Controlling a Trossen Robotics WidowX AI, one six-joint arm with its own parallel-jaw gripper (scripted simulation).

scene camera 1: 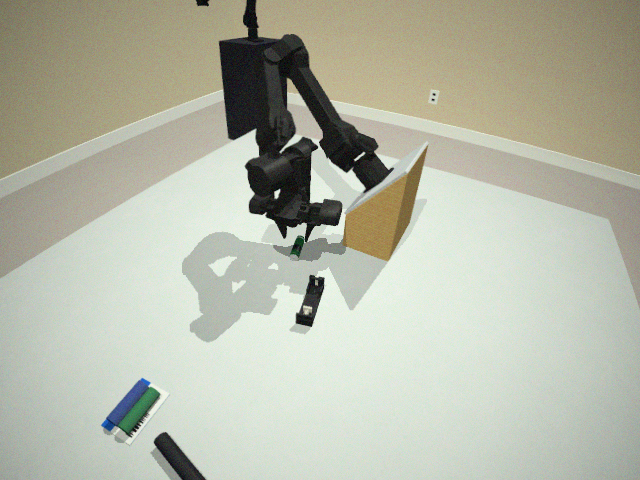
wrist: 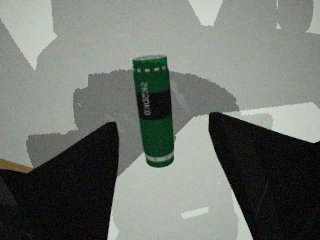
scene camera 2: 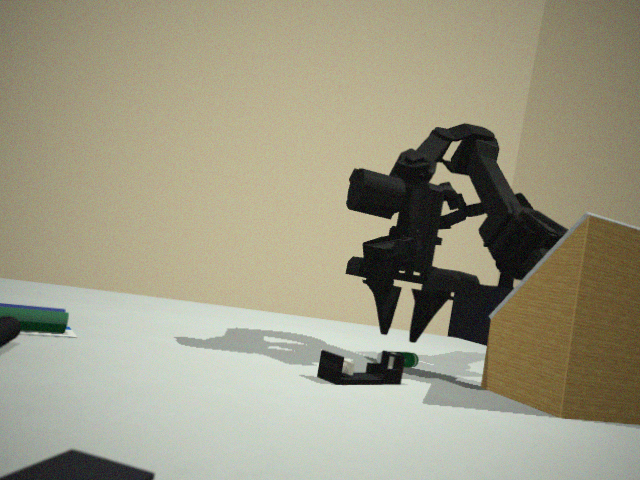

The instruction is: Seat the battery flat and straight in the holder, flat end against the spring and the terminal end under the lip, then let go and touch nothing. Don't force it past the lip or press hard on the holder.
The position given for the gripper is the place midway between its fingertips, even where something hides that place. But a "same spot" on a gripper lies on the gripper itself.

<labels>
gripper: scene camera 1 295,239; wrist; scene camera 2
same spot on gripper: (wrist: pixel 266 170) = (scene camera 2: pixel 385 299)
</labels>
